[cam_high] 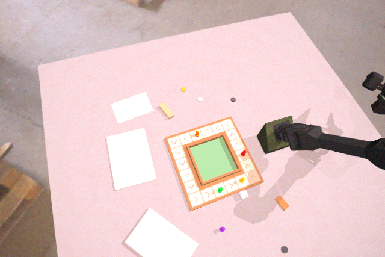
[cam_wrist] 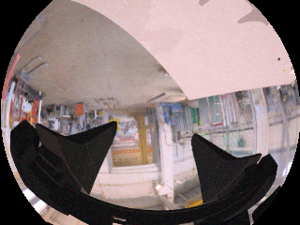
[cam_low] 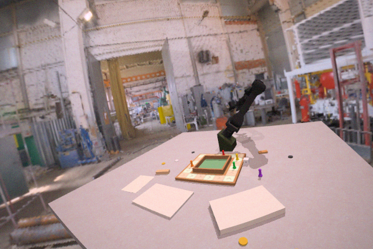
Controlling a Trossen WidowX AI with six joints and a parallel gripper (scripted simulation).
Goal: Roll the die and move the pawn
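Right now my gripper tip is 64 cm short of the white die, 19 cm to the right of it and 17 cm above it. From my gripper tip the other things lie so: green tray 69 cm ahead, 3 cm to the left, 17 cm below; yellow pawn 62 cm ahead, 14 cm to the left, 15 cm below; red pawn 57 cm ahead, 5 cm to the left, 15 cm below.
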